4 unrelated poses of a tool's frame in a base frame.
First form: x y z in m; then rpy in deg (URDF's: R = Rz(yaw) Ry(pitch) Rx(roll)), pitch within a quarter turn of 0, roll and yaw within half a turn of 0.
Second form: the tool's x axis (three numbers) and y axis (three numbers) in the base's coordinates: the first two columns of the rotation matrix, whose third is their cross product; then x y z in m. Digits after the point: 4 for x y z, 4 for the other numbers.
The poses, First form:
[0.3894 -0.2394 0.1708 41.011 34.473 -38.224]
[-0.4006 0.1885 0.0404 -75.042 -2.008 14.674]
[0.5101 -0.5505 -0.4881 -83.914 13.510 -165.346]
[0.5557 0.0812 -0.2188 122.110 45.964 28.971]
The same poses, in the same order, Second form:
[0.6476 -0.5101 -0.5660 0.7587 0.3630 0.5410 0.3894 -0.2394 0.1708]
[0.9668 0.2532 0.0350 -0.0326 0.2583 -0.9655 -0.4006 0.1885 0.0404]
[-0.9407 -0.2460 -0.2336 0.2516 -0.0438 -0.9668 0.5101 -0.5505 -0.4881]
[0.6081 0.3367 -0.7189 0.7902 -0.1701 0.5888 0.5557 0.0812 -0.2188]

